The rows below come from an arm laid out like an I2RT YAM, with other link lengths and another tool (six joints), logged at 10 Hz.
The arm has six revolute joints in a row. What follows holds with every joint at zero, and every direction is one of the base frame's. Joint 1 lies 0.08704 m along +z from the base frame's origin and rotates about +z. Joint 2 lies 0.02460 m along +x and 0.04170 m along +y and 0.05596 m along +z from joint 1 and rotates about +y. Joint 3 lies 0.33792 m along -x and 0.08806 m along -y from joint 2 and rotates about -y. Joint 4 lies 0.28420 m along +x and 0.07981 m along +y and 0.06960 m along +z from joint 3 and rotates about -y. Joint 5 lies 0.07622 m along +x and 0.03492 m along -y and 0.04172 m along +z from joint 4 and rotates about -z. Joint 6 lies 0.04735 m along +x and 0.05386 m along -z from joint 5 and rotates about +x. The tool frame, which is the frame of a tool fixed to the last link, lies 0.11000 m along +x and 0.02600 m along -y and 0.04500 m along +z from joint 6; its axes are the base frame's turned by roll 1.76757, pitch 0.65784 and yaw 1.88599 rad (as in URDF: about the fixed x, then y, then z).
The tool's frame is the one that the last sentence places.
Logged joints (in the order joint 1, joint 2, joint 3, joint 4, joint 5, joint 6), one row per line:
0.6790 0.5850 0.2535 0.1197 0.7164 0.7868
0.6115 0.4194 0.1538 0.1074 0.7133 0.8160
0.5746 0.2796 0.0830 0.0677 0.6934 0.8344
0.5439 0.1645 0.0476 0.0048 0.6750 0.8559
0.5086 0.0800 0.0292 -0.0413 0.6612 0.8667
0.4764 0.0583 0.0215 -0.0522 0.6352 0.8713
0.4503 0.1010 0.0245 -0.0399 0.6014 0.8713
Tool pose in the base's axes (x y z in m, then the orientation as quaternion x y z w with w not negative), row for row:
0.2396 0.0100 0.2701 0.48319 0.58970 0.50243 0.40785
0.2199 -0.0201 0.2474 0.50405 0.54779 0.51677 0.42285
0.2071 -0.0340 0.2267 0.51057 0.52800 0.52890 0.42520
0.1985 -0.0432 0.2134 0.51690 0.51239 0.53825 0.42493
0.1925 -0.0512 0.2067 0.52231 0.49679 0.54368 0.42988
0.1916 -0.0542 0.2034 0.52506 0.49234 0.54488 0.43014
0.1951 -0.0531 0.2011 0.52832 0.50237 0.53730 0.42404
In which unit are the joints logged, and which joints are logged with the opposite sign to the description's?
The joints are logged in radians. Opposite sign: none.
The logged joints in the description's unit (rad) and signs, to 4 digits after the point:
0.6790 0.5850 0.2535 0.1197 0.7164 0.7868
0.6115 0.4194 0.1538 0.1074 0.7133 0.8160
0.5746 0.2796 0.0830 0.0677 0.6934 0.8344
0.5439 0.1645 0.0476 0.0048 0.6750 0.8559
0.5086 0.0800 0.0292 -0.0413 0.6612 0.8667
0.4764 0.0583 0.0215 -0.0522 0.6352 0.8713
0.4503 0.1010 0.0245 -0.0399 0.6014 0.8713

